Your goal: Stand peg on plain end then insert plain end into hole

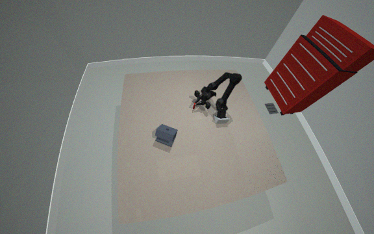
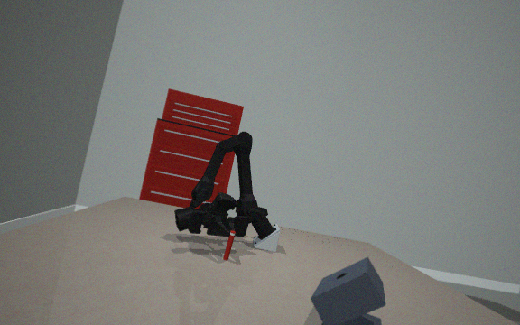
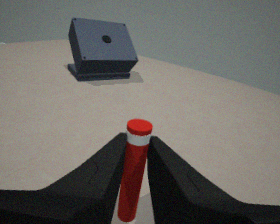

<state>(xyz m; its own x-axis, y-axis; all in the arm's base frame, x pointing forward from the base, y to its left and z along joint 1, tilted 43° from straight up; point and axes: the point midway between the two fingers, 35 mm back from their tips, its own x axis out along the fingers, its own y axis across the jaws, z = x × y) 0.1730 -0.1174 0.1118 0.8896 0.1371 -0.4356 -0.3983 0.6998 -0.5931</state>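
My gripper tip is now 1 cm above the red peg. Round my gripper tip: grey sloped panel 27 cm ahead, 21 cm to the left.
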